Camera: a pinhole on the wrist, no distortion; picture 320 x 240 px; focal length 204.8 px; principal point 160.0 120.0 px. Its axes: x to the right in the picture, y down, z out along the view. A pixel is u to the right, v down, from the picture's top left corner.
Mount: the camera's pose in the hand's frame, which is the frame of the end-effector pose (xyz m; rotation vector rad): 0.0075 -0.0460 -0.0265 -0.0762 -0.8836 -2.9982
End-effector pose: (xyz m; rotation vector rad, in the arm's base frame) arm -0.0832 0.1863 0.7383 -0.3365 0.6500 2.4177
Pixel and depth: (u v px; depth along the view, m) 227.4 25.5 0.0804
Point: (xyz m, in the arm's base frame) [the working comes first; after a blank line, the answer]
In the camera's frame: 0.0265 -0.0371 0.0804

-0.0897 0.1698 0.7741
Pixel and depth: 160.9 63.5 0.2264
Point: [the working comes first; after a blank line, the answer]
In the camera's frame: 0.0010 -0.0625 0.2264

-0.1847 0.1714 0.8906
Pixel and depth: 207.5 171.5 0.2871
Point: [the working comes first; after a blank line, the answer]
In the camera's frame: 0.0666 0.0722 0.2871

-0.0996 0.2649 0.9912
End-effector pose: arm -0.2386 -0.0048 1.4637 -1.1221 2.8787 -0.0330
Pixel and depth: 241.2 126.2 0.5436
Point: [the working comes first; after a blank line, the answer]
In the camera's frame: 0.2155 0.0165 0.5436

-0.2368 0.2923 1.0132
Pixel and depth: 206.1 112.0 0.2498
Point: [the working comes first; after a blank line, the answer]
In the camera's frame: 0.0562 -0.0098 0.2498

-0.2663 0.0928 1.2811
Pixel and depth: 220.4 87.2 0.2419
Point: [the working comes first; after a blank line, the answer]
In the camera's frame: 0.0713 -0.0387 0.2419

-0.2691 0.1186 1.3025
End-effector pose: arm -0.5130 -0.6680 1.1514 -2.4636 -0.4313 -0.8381
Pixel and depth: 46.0 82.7 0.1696
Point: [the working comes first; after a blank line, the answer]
In the camera's frame: -0.0944 -0.0309 0.1696

-0.3541 -0.6614 1.1300
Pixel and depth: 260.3 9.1 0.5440
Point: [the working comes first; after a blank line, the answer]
In the camera's frame: 0.2664 -0.2946 0.5440

-0.3444 -0.9545 0.6261
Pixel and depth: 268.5 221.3 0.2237
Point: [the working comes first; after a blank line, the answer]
In the camera's frame: 0.1185 0.1106 0.2237

-0.4870 -0.5419 0.9393
